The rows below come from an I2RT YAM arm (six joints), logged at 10 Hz.
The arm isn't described. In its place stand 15 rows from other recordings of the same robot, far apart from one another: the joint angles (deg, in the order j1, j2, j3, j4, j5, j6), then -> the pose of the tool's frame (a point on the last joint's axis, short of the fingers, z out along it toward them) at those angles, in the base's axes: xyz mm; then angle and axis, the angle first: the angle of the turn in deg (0 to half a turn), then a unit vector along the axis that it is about.
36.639, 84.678, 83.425, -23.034, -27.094, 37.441 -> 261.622 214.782 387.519 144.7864 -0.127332 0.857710 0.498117
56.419, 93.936, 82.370, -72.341, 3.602, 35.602 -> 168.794 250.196 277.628 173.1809 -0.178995 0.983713 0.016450
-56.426, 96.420, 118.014, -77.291, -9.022, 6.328 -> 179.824 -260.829 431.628 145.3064 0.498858 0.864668 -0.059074
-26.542, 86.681, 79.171, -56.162, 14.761, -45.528 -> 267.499 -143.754 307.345 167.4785 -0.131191 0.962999 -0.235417
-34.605, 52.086, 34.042, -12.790, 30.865, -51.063 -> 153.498 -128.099 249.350 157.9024 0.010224 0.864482 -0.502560
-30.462, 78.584, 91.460, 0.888, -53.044, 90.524 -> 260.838 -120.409 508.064 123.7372 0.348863 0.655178 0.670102
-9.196, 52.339, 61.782, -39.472, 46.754, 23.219 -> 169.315 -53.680 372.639 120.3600 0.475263 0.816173 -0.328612
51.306, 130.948, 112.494, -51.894, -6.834, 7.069 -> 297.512 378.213 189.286 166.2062 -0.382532 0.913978 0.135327
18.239, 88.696, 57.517, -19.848, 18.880, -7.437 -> 309.802 89.963 218.209 139.9829 -0.163133 0.977887 -0.130858
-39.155, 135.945, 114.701, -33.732, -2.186, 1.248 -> 406.186 -328.995 174.491 146.2305 0.338463 0.937211 -0.084139
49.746, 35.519, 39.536, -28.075, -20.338, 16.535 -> 83.199 117.414 300.119 136.8702 -0.352756 0.821364 0.448245
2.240, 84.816, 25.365, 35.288, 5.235, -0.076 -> 272.125 7.394 151.124 114.1548 0.009371 0.999396 -0.033449
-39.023, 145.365, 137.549, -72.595, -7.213, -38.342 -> 396.163 -315.316 181.878 168.0270 0.000656 0.999995 -0.003221
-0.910, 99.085, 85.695, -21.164, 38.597, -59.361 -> 397.377 -28.523 318.070 153.0713 -0.281479 0.826908 -0.486818
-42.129, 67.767, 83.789, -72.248, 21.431, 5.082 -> 138.557 -142.862 394.107 155.2733 0.436093 0.859835 -0.265532
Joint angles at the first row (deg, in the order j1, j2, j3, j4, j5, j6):
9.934, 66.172, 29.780, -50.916, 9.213, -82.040
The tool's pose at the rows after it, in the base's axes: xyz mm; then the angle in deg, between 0 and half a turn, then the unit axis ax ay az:
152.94 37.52 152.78 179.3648 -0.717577 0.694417 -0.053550
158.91 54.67 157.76 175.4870 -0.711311 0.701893 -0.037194
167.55 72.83 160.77 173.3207 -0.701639 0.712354 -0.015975
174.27 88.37 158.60 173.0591 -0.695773 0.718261 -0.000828
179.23 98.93 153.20 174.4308 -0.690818 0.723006 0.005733
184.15 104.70 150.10 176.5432 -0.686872 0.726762 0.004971
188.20 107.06 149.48 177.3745 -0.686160 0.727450 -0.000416
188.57 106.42 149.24 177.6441 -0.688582 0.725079 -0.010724
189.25 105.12 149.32 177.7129 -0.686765 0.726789 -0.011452
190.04 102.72 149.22 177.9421 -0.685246 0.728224 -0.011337
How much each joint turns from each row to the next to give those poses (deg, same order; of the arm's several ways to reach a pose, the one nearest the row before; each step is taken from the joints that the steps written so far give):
4.963, 0.722, 1.398, 0.351, -4.284, 4.897
4.479, 1.266, 1.879, 1.595, -3.082, 5.660
3.979, 3.170, 2.624, 1.508, -2.557, 5.749
3.170, 3.651, 1.925, 1.486, -1.290, 4.197
2.009, 3.607, 1.377, 0.787, -0.087, 2.775
0.853, 2.971, 1.659, -0.677, 0.699, 1.421
0.152, 1.466, 1.094, -0.284, 0.809, 0.239
0.002, 0.021, -0.044, 0.087, 1.202, -0.414
-0.374, -0.001, 0.021, -0.065, 0.087, -0.089
-0.654, 0.000, -0.021, -0.198, 0.022, -0.414

